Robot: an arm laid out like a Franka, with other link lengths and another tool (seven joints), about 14 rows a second.
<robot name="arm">
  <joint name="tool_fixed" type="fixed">
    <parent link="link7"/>
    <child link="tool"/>
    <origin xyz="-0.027 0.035 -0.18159" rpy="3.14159 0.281 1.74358"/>
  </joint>
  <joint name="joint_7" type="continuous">
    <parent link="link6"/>
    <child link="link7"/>
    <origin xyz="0.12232 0 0"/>
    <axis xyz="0 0 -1"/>
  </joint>
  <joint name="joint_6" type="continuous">
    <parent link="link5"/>
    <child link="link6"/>
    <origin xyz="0 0 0"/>
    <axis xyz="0 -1 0"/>
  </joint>
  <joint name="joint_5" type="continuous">
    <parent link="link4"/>
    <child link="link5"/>
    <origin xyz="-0.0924 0 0.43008"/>
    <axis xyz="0 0 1"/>
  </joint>
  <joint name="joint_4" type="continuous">
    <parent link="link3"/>
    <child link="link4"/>
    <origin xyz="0.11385 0 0"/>
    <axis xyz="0 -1 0"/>
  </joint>
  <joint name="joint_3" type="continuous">
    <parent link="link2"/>
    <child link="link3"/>
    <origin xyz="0 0 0.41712"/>
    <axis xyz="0 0 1"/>
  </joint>
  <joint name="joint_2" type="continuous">
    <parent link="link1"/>
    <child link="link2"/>
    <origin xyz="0 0 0"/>
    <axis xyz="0 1 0"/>
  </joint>
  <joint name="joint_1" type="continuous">
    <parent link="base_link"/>
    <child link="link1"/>
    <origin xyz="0 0 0.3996"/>
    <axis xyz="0 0 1"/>
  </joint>
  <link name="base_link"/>
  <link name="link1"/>
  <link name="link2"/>
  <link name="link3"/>
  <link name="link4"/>
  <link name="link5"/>
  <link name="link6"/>
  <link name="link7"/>
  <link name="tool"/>
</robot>
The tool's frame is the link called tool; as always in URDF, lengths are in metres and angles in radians. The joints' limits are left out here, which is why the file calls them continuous.
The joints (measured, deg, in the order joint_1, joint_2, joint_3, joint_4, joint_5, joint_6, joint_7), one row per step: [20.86 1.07 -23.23 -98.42 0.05 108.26 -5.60]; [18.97 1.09 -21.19 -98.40 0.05 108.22 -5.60]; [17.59 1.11 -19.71 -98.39 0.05 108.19 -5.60]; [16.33 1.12 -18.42 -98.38 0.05 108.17 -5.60]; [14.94 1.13 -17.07 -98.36 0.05 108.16 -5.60]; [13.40 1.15 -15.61 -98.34 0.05 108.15 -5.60]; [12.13 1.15 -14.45 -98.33 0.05 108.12 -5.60]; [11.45 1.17 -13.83 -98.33 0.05 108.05 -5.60]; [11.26 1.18 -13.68 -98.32 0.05 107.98 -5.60]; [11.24 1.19 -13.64 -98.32 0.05 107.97 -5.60]
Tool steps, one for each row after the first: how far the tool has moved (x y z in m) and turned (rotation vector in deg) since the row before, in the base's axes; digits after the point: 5 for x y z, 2 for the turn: [0.00007 0.00164 -0.00026 0.03 0.05 0.15]; [0.00006 0.00109 -0.00029 0.02 0.05 0.10]; [0.00004 0.00026 -0.00014 0.02 0.03 0.03]; [0.00011 -0.00059 -0.00002 0.02 0.01 -0.04]; [0.00016 -0.00106 -0.00014 0.02 0.02 -0.08]; [-0.00002 -0.00141 -0.00002 0.02 0.03 -0.11]; [-0.00009 -0.00074 -0.00041 0.01 0.09 -0.06]; [-0.00012 -0.00047 -0.00017 0.00 0.07 -0.04]; [0.00002 0.00024 -0.00014 0.00 0.02 0.02]
